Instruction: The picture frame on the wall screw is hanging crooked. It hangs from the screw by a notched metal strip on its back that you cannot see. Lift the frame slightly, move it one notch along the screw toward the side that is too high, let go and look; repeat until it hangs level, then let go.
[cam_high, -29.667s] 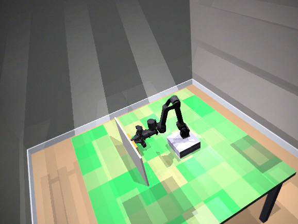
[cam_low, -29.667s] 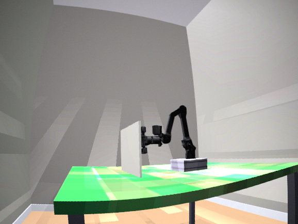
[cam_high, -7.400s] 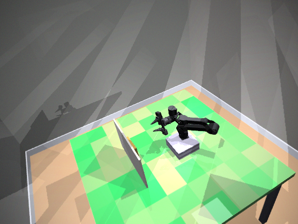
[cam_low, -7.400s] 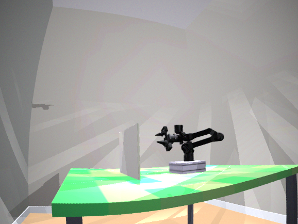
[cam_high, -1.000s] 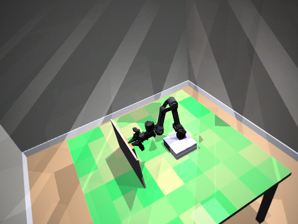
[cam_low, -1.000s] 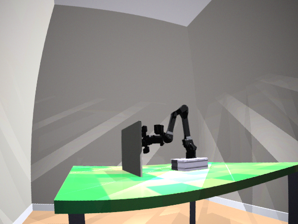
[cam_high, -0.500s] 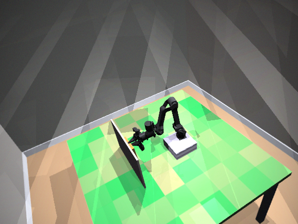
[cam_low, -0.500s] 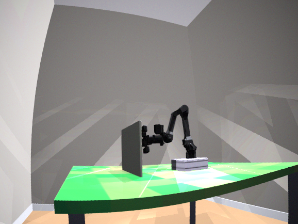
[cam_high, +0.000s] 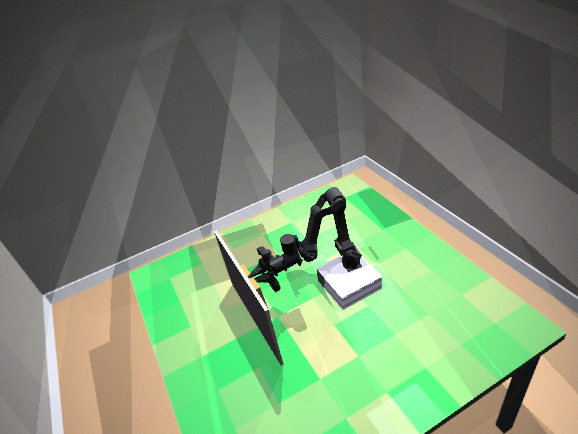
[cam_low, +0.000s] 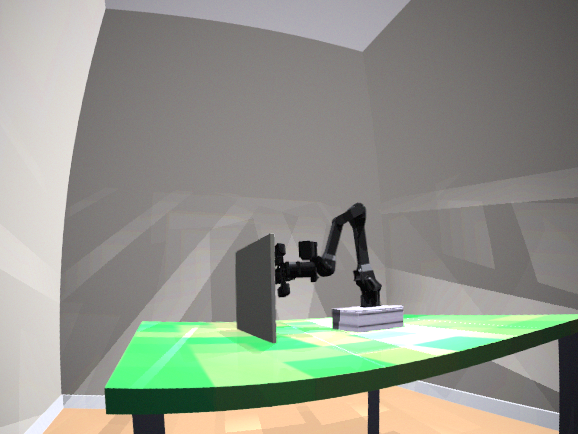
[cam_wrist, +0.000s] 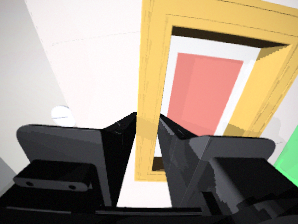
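Right now my gripper tip is 10 mm to the right of the picture frame and 50 mm above it. The rest, counted from my gripper tip: wall panel: 20 mm ahead, 10 mm to the left, 70 mm below.
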